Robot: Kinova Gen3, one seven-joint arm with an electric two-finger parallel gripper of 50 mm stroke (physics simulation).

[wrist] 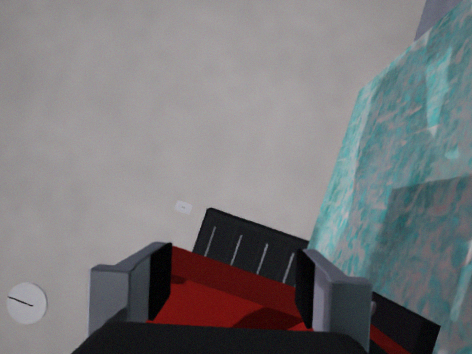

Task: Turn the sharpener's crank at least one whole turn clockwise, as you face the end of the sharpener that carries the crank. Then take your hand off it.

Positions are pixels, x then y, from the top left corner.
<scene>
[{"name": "gripper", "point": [233,272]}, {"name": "red pencil sharpener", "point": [204,292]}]
</scene>
